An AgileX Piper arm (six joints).
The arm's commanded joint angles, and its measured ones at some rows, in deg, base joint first. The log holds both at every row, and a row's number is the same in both.
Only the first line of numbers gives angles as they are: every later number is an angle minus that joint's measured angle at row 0.
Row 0, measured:
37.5 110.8 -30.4 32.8 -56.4 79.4
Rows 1 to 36, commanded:
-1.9 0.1 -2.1 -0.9 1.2 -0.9
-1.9 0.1 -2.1 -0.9 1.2 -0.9
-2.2 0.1 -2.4 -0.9 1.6 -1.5
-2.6 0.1 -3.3 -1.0 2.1 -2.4
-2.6 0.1 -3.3 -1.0 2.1 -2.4
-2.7 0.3 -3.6 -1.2 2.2 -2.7
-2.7 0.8 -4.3 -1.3 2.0 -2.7
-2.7 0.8 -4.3 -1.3 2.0 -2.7
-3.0 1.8 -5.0 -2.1 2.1 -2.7
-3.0 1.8 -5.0 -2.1 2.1 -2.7
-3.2 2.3 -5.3 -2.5 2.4 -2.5
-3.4 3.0 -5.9 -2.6 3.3 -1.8
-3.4 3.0 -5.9 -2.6 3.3 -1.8
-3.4 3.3 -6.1 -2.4 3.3 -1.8
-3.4 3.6 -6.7 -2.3 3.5 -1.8
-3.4 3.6 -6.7 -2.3 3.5 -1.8
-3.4 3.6 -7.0 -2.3 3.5 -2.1
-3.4 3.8 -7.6 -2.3 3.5 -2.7
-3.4 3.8 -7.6 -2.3 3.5 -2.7
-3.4 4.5 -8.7 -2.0 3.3 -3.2
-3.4 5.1 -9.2 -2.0 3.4 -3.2
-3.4 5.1 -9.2 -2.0 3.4 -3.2
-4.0 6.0 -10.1 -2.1 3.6 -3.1
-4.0 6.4 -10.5 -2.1 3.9 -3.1
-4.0 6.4 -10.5 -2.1 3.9 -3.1
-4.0 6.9 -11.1 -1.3 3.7 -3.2
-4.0 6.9 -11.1 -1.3 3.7 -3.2
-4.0 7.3 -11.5 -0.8 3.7 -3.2
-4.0 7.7 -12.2 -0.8 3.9 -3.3
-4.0 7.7 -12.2 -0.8 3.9 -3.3
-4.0 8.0 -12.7 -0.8 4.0 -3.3
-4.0 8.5 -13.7 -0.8 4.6 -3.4
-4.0 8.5 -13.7 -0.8 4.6 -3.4
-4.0 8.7 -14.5 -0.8 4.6 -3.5
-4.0 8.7 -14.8 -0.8 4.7 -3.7
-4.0 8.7 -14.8 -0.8 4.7 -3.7
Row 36, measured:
-3.7 8.5 -13.5 -0.5 4.4 -2.6
